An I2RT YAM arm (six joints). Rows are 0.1 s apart.
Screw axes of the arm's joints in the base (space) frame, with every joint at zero. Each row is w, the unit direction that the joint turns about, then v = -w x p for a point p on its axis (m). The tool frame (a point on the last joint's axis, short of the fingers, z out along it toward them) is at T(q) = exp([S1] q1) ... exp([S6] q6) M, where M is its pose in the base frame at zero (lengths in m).
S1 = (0, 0, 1, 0, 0, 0)
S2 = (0, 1, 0, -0.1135, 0, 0.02)
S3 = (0, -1, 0, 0.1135, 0, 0.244)
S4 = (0, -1, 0, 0.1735, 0, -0.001)
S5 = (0, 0, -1, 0, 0.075, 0)
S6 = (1, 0, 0, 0, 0.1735, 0)
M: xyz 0.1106 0 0.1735 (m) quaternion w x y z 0.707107 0 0.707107 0
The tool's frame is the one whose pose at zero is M.
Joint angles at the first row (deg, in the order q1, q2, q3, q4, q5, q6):
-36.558 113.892 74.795 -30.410 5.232 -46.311
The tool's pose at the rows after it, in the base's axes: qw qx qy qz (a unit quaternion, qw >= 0); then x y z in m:
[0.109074, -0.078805, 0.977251, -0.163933, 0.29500, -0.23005, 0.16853]
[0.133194, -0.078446, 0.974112, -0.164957, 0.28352, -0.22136, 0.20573]
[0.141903, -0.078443, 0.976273, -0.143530, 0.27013, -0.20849, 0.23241]
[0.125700, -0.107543, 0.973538, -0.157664, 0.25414, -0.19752, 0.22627]
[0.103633, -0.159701, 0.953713, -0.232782, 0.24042, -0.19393, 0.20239]
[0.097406, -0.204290, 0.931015, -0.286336, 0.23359, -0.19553, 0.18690]
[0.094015, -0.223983, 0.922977, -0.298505, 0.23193, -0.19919, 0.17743]
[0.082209, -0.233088, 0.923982, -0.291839, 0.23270, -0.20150, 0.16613]
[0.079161, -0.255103, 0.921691, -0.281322, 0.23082, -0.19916, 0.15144]
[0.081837, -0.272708, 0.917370, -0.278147, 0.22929, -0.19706, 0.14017]
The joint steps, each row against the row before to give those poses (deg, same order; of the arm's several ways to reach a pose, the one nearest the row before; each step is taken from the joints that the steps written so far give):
-0.869 -6.385 -3.253 -1.550 0.249 -1.407
-0.192 -6.253 0.593 -4.697 -1.823 0.105
0.090 -4.867 0.731 -6.565 -2.392 0.635
0.006 -3.843 -5.559 1.542 1.732 -3.765
-0.327 -3.055 -9.811 11.891 6.067 -8.402
-0.746 -1.066 -6.118 10.343 2.441 -7.677
-0.734 0.872 -1.877 4.104 -0.033 -3.402
-0.215 2.013 -0.508 1.198 0.238 -1.178
-0.010 1.397 -2.089 2.418 -1.087 -2.197
0.004 1.013 -1.960 2.967 -1.018 -1.866

